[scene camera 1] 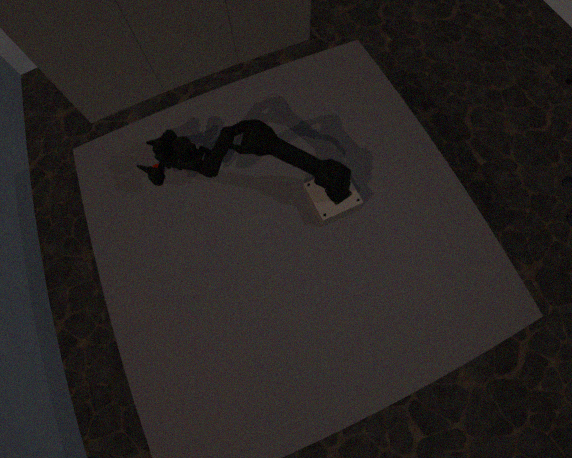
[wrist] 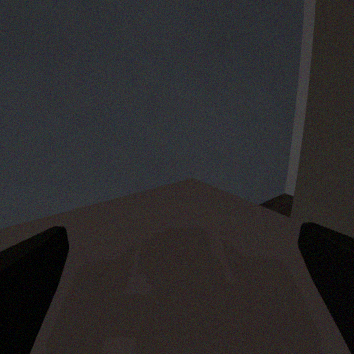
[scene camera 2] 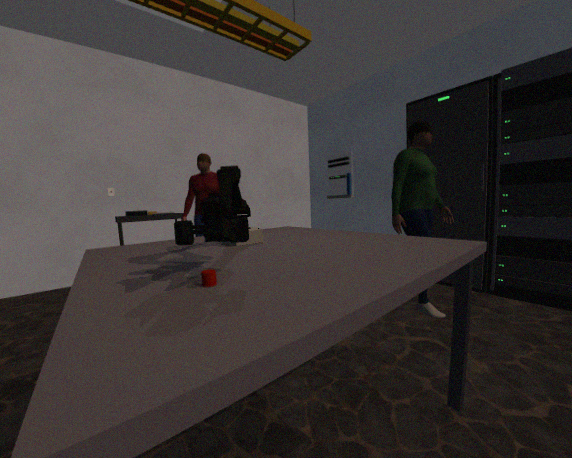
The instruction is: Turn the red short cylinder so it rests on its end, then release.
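The red short cylinder (scene camera 1: 155,165) (scene camera 2: 209,278) stands upright on its end on the table (scene camera 1: 300,325) (scene camera 2: 310,280) (wrist: 190,205). In scene camera 1 most of it is hidden by the gripper. It does not show in the wrist view. My gripper (scene camera 1: 143,154) (scene camera 2: 212,233) (wrist: 185,236) is wide open and empty. It hangs above the table, higher than the cylinder and apart from it. In the wrist view the two dark fingers stand at the left and right edges, with table surface between them.
The arm's pale base plate (scene camera 1: 324,206) (scene camera 2: 256,236) sits on the table behind the gripper. The table's corner (wrist: 191,181) shows ahead in the wrist view. A person in red (scene camera 2: 202,186), a person in green (scene camera 2: 417,175) and a dark cabinet (scene camera 2: 460,150) stand beyond the table.
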